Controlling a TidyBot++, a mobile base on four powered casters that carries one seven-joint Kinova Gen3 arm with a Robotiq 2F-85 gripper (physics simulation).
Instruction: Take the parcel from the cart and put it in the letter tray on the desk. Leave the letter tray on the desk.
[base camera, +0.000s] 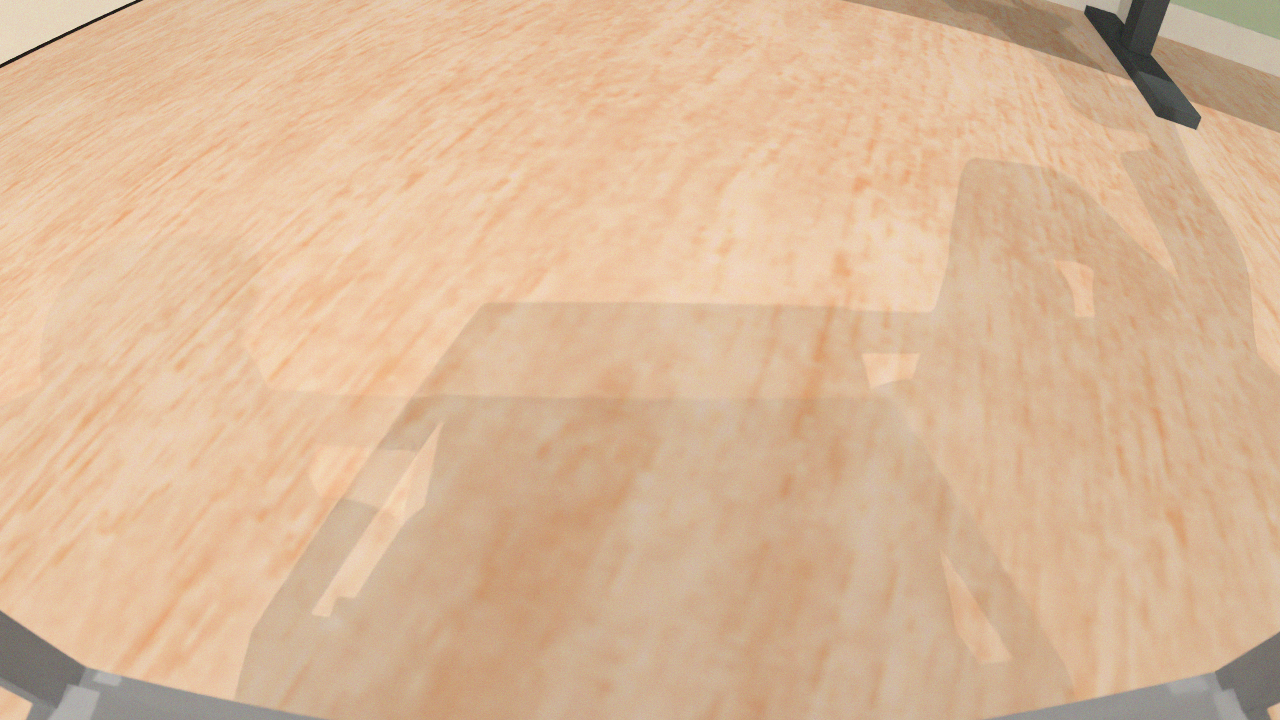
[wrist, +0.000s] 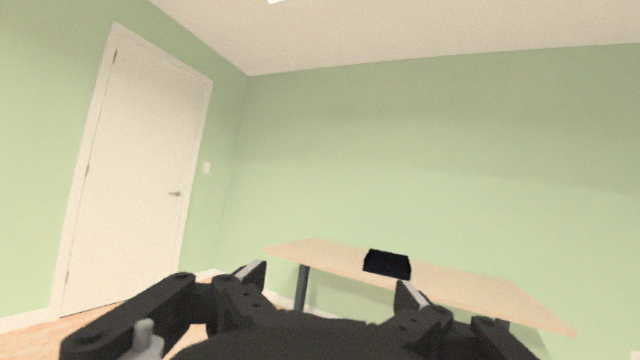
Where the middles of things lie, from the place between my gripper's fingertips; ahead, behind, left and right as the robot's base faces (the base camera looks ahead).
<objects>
The black letter tray (wrist: 393, 265) is 133 cm ahead of my hand, 38 cm to the right of it and 28 cm below it.
</objects>
